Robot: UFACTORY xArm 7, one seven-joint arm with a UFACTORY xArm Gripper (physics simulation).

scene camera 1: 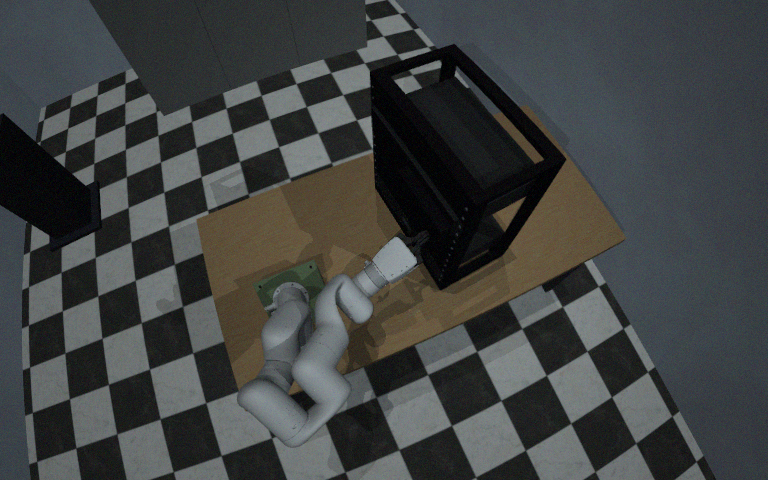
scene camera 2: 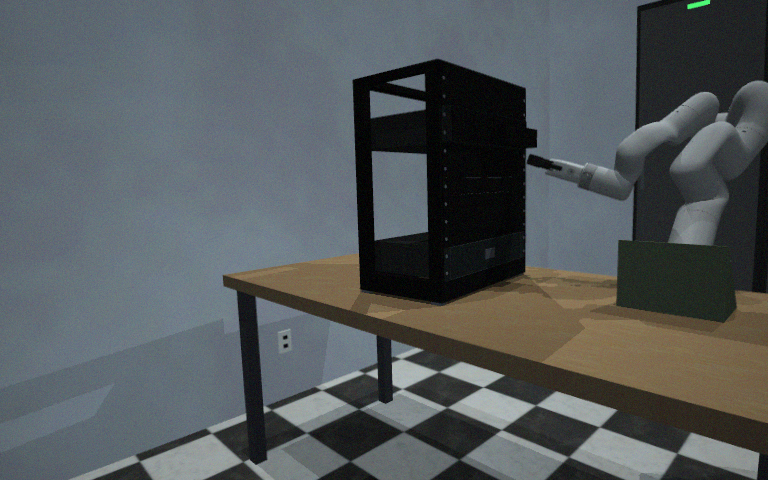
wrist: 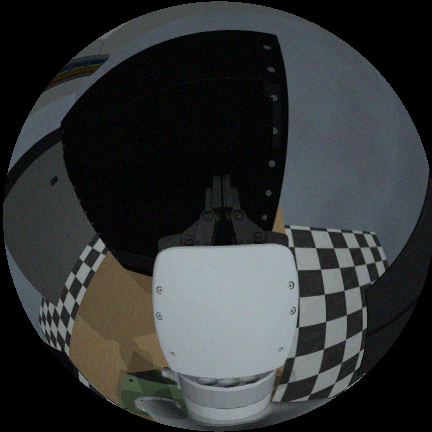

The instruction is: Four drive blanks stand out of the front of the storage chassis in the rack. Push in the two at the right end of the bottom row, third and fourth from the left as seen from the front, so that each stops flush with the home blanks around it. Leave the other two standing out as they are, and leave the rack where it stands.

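Pixels of known places: gripper, fingertip midpoint: (scene camera 1: 428, 232) (scene camera 2: 528, 158) (wrist: 220, 184); arm's base, origin of the base link: (scene camera 1: 290, 298) (scene camera 2: 682, 270).
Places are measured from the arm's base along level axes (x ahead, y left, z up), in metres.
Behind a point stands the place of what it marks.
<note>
The black rack (scene camera 1: 499, 96) {x 0.749, y 0.096, z 0.523 m} (scene camera 2: 434, 181) {x 0.484, y 0.332, z 0.227 m} (wrist: 281, 120) {x 0.497, y -0.163, z 0.362 m} stands upright on the table. The storage chassis (scene camera 1: 464, 130) {x 0.659, y 0.103, z 0.414 m} (scene camera 2: 399, 133) {x 0.619, y 0.310, z 0.361 m} sits in its upper part. A dark block (scene camera 2: 531, 137) {x 0.441, y -0.100, z 0.356 m} stands out past the rack's front edge in scene camera 2; I cannot tell which blanks it shows. In the wrist view the front is nearly black, and single drive blanks cannot be made out. My gripper (scene camera 1: 425, 236) {x 0.447, y -0.094, z 0.291 m} (scene camera 2: 528, 160) {x 0.447, y -0.094, z 0.291 m} (wrist: 220, 184) {x 0.447, y -0.094, z 0.291 m} is shut and empty. Its tips point at the rack's front, lower than the block in scene camera 2. Whether they touch anything is hidden in the dark.
The wooden table (scene camera 1: 254, 226) {x -0.051, y 0.383, z -0.092 m} (scene camera 2: 481, 322) {x 0.313, y 0.387, z -0.092 m} (wrist: 107, 295) {x 0.313, y 0.354, z -0.092 m} carries the rack and my arm's green base (scene camera 1: 310, 273) {x 0.097, y 0.038, z 0.044 m} (scene camera 2: 673, 283) {x 0.003, y 0.071, z -0.019 m} (wrist: 135, 387). Another unit (scene camera 2: 470, 257) {x 0.473, y 0.192, z 0.016 m} sits low in the rack. A tall dark cabinet (scene camera 1: 45, 181) stands off the table, and a wall is behind the rack.
</note>
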